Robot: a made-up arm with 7 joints. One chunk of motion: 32 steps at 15 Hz.
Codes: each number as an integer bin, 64 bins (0 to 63) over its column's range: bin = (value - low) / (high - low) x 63, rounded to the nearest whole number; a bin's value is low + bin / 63 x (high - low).
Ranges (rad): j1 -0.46..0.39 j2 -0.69..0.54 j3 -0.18..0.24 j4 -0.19..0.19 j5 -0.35..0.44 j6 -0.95..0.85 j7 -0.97..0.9
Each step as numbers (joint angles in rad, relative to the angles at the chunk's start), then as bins.
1 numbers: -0.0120 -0.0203 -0.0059 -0.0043 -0.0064 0.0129 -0.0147
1 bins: 33 34 26 31 27 34 32
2 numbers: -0.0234 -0.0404 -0.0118 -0.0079 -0.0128 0.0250 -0.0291
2 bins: 32 33 25 30 27 34 32
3 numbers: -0.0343 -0.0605 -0.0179 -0.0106 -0.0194 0.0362 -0.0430
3 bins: 32 32 24 30 26 35 31
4 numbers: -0.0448 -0.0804 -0.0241 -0.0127 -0.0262 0.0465 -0.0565
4 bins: 31 31 23 29 26 35 31
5 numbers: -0.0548 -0.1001 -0.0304 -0.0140 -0.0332 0.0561 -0.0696
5 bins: 30 30 22 29 25 35 30
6 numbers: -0.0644 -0.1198 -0.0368 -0.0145 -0.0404 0.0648 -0.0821
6 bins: 29 29 21 29 25 36 30
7 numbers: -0.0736 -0.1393 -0.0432 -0.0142 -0.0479 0.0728 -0.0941
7 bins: 29 28 21 29 24 36 30
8 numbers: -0.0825 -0.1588 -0.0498 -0.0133 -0.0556 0.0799 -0.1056
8 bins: 28 27 20 29 23 36 29
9 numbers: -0.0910 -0.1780 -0.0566 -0.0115 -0.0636 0.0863 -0.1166
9 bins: 27 26 19 30 23 36 29
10 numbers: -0.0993 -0.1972 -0.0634 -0.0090 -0.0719 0.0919 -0.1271
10 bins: 27 25 17 30 22 36 28
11 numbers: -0.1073 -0.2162 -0.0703 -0.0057 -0.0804 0.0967 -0.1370
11 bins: 26 24 16 31 21 37 28
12 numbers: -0.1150 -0.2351 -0.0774 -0.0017 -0.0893 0.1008 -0.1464
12 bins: 26 23 15 31 21 37 28
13 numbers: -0.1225 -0.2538 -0.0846 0.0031 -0.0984 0.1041 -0.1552
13 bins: 25 22 14 32 20 37 27
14 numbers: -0.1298 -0.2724 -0.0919 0.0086 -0.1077 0.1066 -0.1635
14 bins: 24 21 13 33 19 37 27
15 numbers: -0.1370 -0.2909 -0.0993 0.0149 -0.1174 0.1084 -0.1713
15 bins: 24 20 12 34 19 37 27
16 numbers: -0.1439 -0.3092 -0.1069 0.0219 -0.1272 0.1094 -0.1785
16 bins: 23 20 11 35 18 37 27
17 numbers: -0.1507 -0.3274 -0.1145 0.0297 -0.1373 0.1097 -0.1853
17 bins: 23 19 10 36 17 37 26
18 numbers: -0.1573 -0.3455 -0.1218 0.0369 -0.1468 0.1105 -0.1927
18 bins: 22 18 9 38 16 37 26
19 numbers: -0.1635 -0.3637 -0.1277 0.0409 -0.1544 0.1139 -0.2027
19 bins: 22 17 8 38 16 37 26
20 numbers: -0.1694 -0.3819 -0.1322 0.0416 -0.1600 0.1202 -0.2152
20 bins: 22 16 7 38 15 37 25
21 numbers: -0.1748 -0.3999 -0.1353 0.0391 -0.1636 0.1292 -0.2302
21 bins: 21 15 7 38 15 38 25
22 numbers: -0.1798 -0.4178 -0.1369 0.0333 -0.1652 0.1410 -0.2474
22 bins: 21 14 6 37 15 38 24
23 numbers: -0.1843 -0.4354 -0.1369 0.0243 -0.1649 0.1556 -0.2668
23 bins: 20 13 6 36 15 39 24
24 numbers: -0.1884 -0.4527 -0.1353 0.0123 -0.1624 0.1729 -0.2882
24 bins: 20 12 7 34 15 39 23
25 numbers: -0.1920 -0.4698 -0.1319 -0.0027 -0.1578 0.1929 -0.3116
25 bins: 20 11 7 31 15 40 22
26 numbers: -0.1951 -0.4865 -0.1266 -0.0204 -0.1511 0.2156 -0.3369
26 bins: 20 10 8 28 16 41 21
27 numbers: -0.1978 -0.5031 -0.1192 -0.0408 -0.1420 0.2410 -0.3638
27 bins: 19 10 9 25 17 42 20
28 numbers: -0.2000 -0.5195 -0.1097 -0.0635 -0.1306 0.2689 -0.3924
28 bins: 19 9 11 21 17 43 19
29 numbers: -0.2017 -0.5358 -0.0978 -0.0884 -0.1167 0.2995 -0.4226
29 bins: 19 8 12 17 19 44 18
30 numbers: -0.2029 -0.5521 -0.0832 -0.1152 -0.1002 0.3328 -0.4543
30 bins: 19 7 15 12 20 45 17
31 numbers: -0.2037 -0.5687 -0.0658 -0.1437 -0.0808 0.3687 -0.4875
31 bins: 19 6 17 8 21 46 16
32 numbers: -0.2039 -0.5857 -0.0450 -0.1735 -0.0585 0.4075 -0.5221
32 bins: 19 5 20 3 23 48 15
